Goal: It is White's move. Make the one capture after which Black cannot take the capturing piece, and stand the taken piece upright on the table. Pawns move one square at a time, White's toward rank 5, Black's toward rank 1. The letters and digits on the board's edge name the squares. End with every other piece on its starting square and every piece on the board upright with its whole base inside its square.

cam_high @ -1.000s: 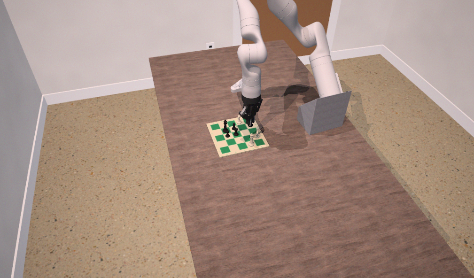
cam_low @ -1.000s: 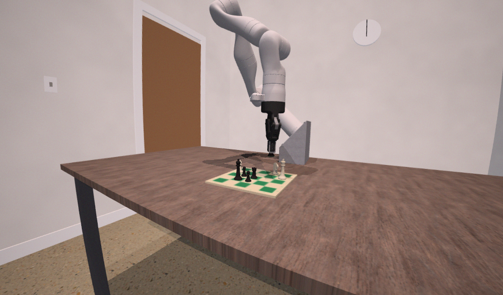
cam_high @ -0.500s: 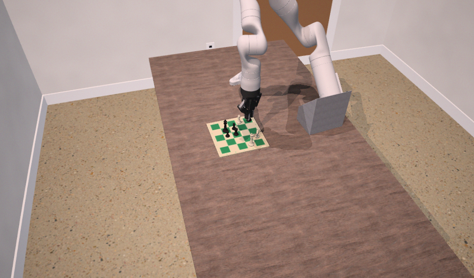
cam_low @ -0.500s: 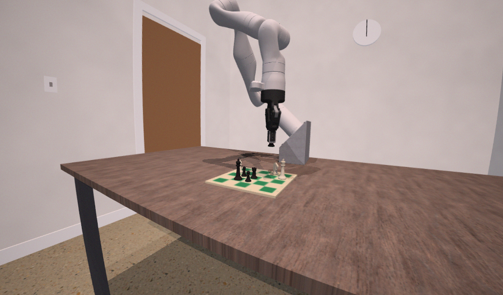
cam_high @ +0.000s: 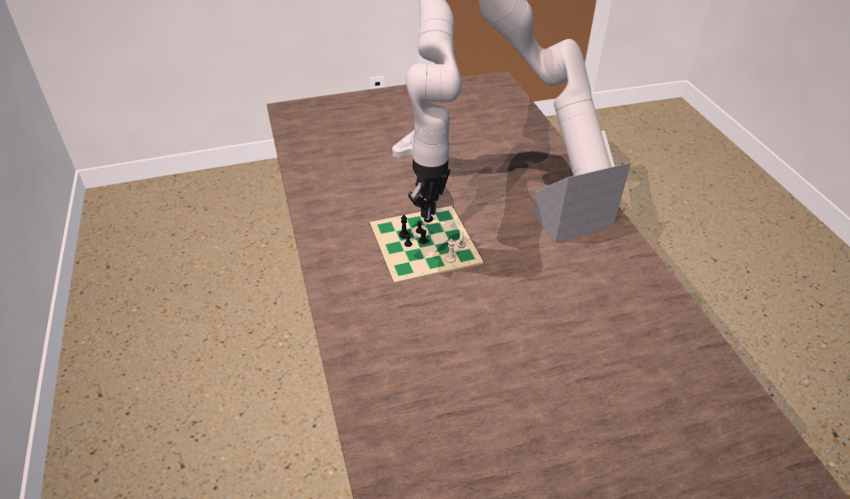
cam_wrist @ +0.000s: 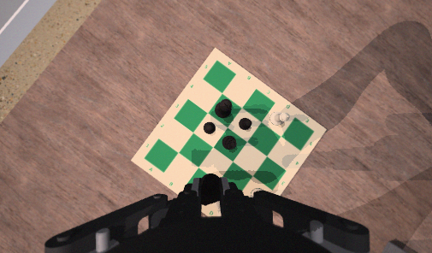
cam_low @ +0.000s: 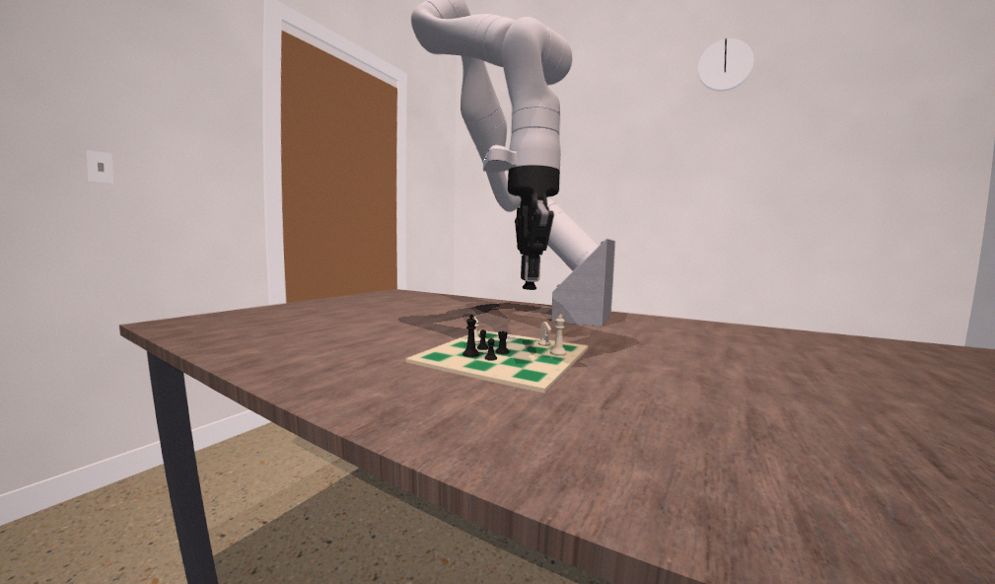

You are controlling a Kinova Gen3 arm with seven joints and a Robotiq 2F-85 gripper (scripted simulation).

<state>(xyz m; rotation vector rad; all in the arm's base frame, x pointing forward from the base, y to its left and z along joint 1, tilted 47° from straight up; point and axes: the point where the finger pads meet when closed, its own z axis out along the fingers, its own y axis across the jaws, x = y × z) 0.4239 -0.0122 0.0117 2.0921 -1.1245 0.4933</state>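
The black king lies 3 cm ahead of my hand, 8 cm to the right of it and 11 cm below it. Round my hand: cream chessboard: 1 cm behind, 4 cm to the right, 14 cm below; white pawn: 5 cm behind, 12 cm to the right, 12 cm below.
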